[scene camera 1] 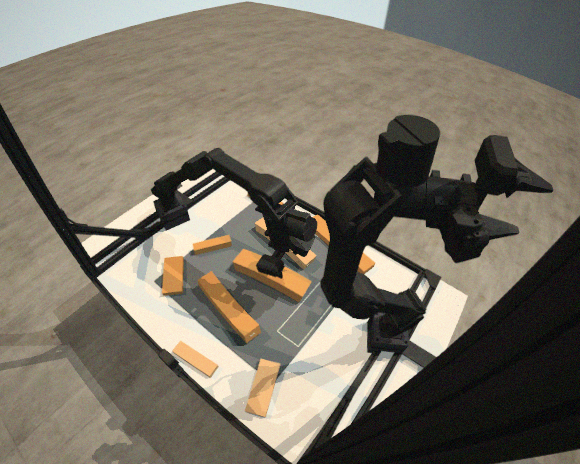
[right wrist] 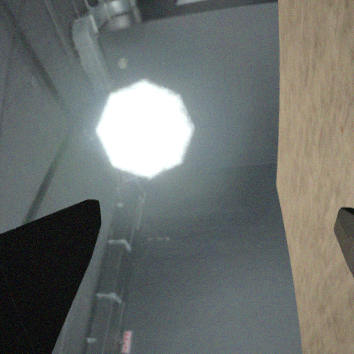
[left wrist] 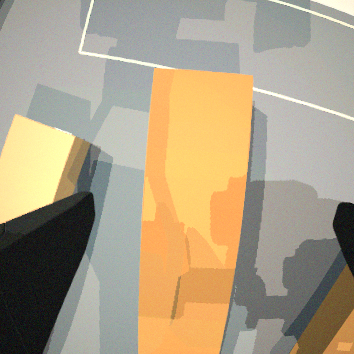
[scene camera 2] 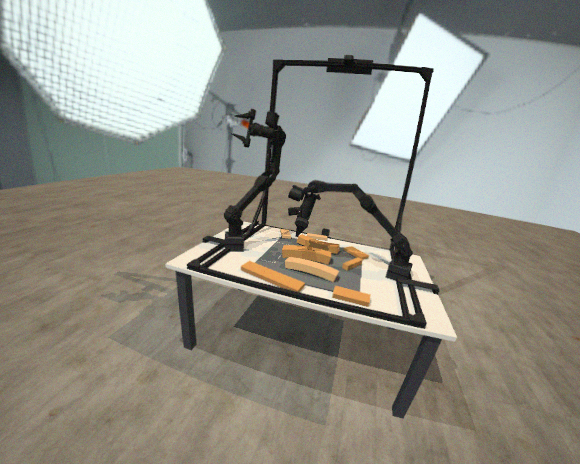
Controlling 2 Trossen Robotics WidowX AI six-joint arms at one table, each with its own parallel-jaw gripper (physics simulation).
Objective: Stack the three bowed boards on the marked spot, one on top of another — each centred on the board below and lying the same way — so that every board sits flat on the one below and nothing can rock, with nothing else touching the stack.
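Seen in the pictures: left gripper, between the fingertips: [scene camera 1: 288, 265] [left wrist: 218, 209] [scene camera 2: 297, 233]; right gripper, between the fingertips: [scene camera 1: 534, 211] [right wrist: 221, 216] [scene camera 2: 232, 124]; left arm's base, origin of its link: [scene camera 1: 169, 203] [scene camera 2: 401, 263]; right arm's base, origin of its link: [scene camera 1: 391, 327] [scene camera 2: 234, 234].
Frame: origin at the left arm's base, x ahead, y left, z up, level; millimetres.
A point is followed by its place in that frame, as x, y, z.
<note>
Three bowed orange boards lie apart on the grey mat [scene camera 1: 272, 350] {642, 30, -68}. The middle board [scene camera 1: 290, 285] {518, 177, -17} [scene camera 2: 306, 254] {426, 188, -30} [left wrist: 200, 125] {522, 199, -19} has its end at the outline's edge in the left wrist view. Another board [scene camera 1: 302, 256] [scene camera 2: 311, 268] {334, 299, -31} [left wrist: 35, 165] {442, 286, -28} is partly hidden by my left arm in scene camera 1. The third board [scene camera 1: 229, 307] {478, -9, -29} [scene camera 2: 326, 246] {400, 11, -32} lies on the middle board's other side. The marked white outline [scene camera 1: 288, 338] {637, 88, -68} [left wrist: 120, 59] {537, 279, -68} is partly covered by my right arm. My left gripper [scene camera 2: 299, 233] {498, 180, 58} [left wrist: 218, 209] {498, 180, 58} is open above the middle board. My right gripper [scene camera 1: 534, 210] {891, 267, 556} [scene camera 2: 235, 125] {891, 267, 556} is open, high and empty.
Small orange blocks [scene camera 1: 212, 245] {233, 59, -43} [scene camera 1: 173, 275] {268, -103, -52} [scene camera 1: 195, 358] {552, -162, -56} [scene camera 1: 262, 387] {717, -52, -54} lie around the boards. A long flat piece [scene camera 2: 272, 276] {437, 450, -50} and a shorter block [scene camera 2: 351, 295] {118, 353, -50} lie near the table's front edge in scene camera 2. A black frame [scene camera 2: 300, 63] {776, -119, 948} spans the table.
</note>
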